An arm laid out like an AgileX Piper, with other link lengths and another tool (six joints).
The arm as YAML. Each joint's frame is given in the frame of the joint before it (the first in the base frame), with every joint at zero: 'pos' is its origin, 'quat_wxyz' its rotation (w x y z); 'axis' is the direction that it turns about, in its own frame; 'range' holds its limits. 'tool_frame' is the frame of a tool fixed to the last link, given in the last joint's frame.
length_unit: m
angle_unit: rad
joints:
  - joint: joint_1
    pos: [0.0, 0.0, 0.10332]
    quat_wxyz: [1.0, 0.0, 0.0, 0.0]
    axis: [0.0, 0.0, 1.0]
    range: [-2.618, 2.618]
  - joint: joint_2
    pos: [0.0, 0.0, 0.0]
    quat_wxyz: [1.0, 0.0, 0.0, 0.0]
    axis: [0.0, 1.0, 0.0]
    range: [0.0, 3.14]
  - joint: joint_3
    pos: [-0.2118, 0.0, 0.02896]
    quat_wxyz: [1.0, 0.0, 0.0, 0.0]
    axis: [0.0, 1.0, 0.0]
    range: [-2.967, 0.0]
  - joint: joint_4
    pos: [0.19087, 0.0, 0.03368]
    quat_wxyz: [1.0, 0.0, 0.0, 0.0]
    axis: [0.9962, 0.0, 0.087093]
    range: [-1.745, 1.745]
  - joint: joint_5
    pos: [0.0, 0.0, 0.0]
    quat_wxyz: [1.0, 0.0, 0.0, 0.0]
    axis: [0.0, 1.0, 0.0]
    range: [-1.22, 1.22]
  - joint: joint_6
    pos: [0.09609, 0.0, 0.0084]
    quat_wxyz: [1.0, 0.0, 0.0, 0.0]
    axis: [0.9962, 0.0, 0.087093]
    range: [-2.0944, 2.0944]
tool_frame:
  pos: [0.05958, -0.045, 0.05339]
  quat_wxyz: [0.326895, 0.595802, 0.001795, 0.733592]
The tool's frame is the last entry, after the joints.
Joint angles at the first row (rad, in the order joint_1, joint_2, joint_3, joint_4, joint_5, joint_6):
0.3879, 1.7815, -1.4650, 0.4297, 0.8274, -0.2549
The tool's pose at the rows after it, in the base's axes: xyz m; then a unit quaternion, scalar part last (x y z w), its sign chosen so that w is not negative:
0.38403, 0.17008, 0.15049, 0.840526, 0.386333, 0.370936, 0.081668
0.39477, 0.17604, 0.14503, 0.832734, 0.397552, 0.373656, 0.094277
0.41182, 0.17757, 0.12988, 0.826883, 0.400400, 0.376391, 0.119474
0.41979, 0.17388, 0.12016, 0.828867, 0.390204, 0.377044, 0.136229
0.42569, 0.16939, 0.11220, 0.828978, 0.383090, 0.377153, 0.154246
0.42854, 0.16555, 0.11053, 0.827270, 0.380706, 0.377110, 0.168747
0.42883, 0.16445, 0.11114, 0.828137, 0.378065, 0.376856, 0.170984
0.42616, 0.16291, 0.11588, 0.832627, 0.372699, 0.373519, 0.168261
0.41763, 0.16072, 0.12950, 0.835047, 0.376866, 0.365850, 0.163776
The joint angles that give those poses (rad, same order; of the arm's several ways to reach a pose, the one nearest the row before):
0.4231, 1.9202, -1.6161, 0.3479, 0.8362, -0.2459
0.4326, 1.9825, -1.6804, 0.3136, 0.8332, -0.2459
0.4367, 2.0736, -1.7415, 0.2549, 0.7903, -0.2284
0.4367, 2.1121, -1.7494, 0.2123, 0.7464, -0.1902
0.4366, 2.1404, -1.7495, 0.1627, 0.7085, -0.1511
0.4367, 2.1492, -1.7506, 0.1190, 0.6957, -0.1212
0.4366, 2.1484, -1.7515, 0.1105, 0.6959, -0.1100
0.4366, 2.1308, -1.7515, 0.1122, 0.7175, -0.0944
0.4366, 2.0799, -1.7495, 0.1181, 0.7848, -0.0944

